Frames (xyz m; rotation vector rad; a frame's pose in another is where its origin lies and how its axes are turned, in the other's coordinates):
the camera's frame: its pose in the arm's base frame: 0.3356 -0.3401 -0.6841 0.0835 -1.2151 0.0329
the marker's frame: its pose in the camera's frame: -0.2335 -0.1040 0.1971 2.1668 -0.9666 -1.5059
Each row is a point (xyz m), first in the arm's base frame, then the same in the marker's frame.
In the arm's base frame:
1: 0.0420 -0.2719 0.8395
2: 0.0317 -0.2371 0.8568
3: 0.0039 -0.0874 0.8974
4: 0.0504 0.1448 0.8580
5: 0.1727 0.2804 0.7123
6: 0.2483 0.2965 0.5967
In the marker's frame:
1: -0.2672 -0.3562 -1.6298
2: -0.2985 -0.3784 -1.6418
3: -0.4179 -0.4796 -1.6594
4: -0.5268 -0.6793 -1.5824
5: -0.5082 -0.8391 -1.4131
6: -0.4518 -0.8830 -1.2938

